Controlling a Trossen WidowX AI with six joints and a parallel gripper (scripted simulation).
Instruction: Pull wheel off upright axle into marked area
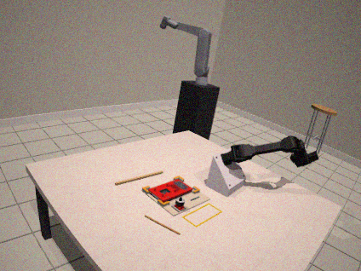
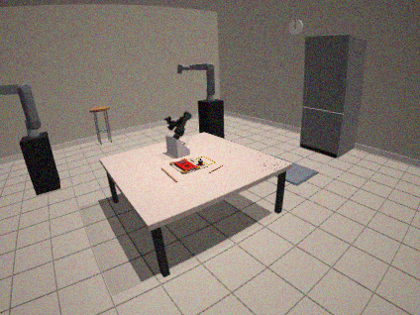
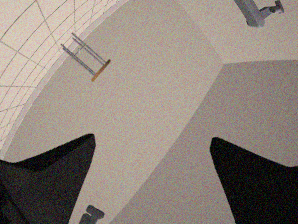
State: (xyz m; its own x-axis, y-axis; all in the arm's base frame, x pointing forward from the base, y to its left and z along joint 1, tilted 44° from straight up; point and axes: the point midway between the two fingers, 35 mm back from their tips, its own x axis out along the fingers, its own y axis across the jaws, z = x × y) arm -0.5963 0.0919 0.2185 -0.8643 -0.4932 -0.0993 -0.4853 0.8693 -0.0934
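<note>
Right now my gripper tip is 99 cm short of the hub, 16 cm to the left of it and 16 cm above it.
</note>
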